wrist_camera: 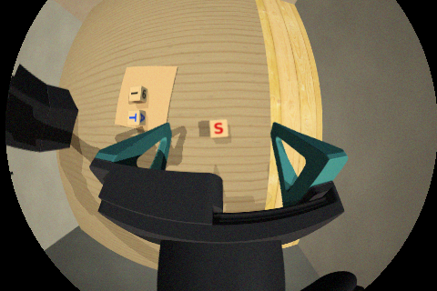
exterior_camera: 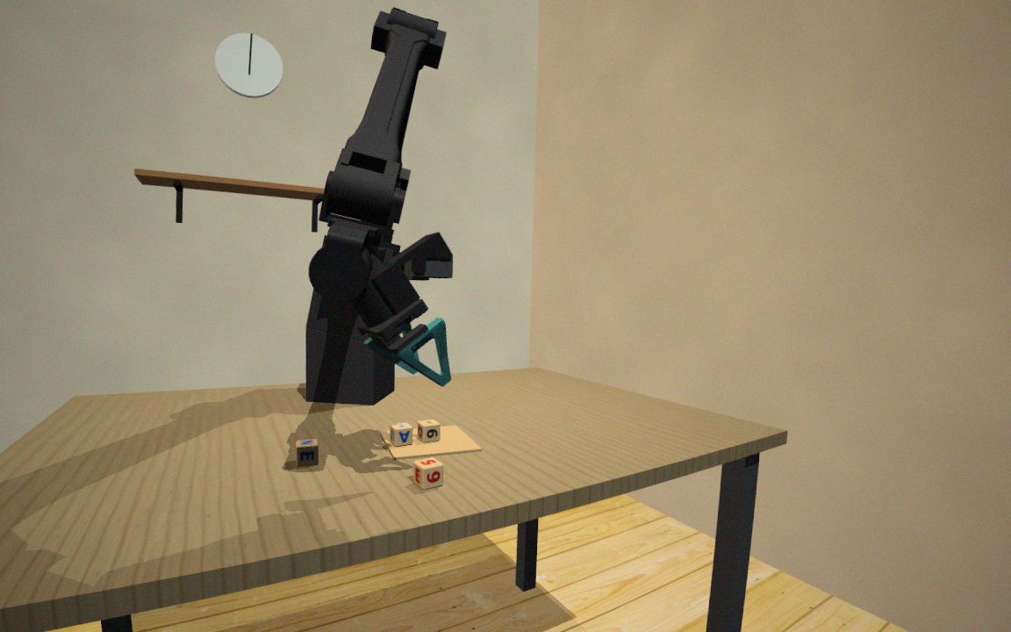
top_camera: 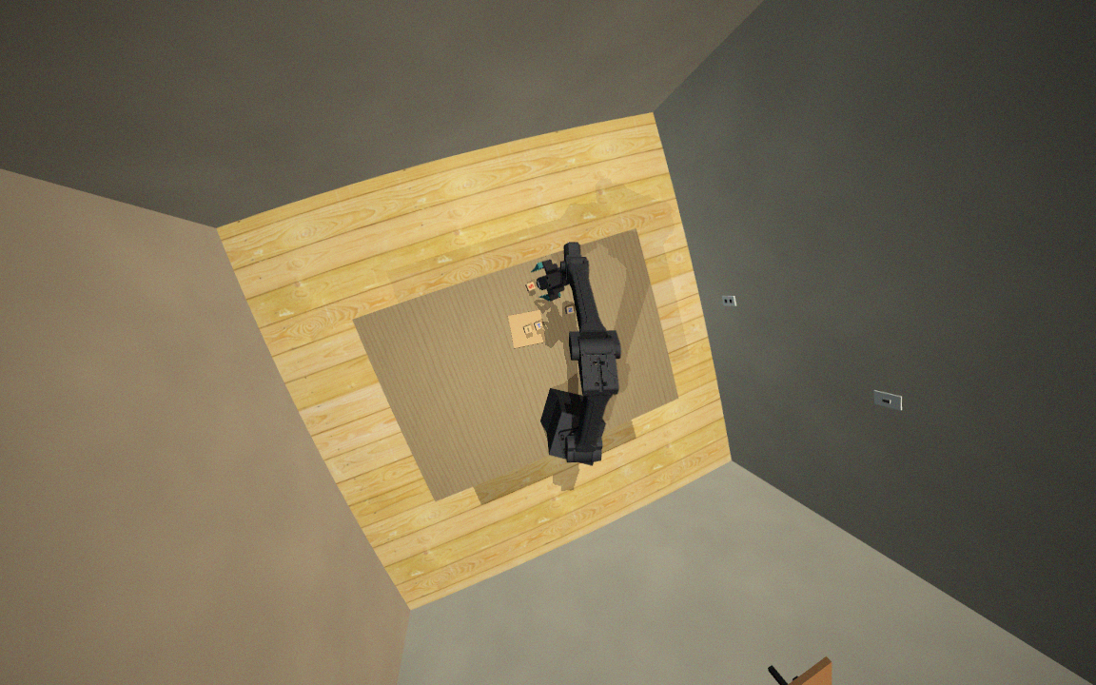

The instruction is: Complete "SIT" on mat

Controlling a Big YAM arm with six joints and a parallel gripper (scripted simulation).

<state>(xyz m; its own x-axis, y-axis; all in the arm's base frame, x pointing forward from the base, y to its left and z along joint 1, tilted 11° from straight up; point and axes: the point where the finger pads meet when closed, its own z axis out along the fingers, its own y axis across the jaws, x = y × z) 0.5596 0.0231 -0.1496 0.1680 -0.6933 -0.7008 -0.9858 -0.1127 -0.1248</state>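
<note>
Now: the letter block 14 cm below my hand. Also, from my hand: tan mat: 18 cm behind, 15 cm below, 5 cm to the left.
</note>
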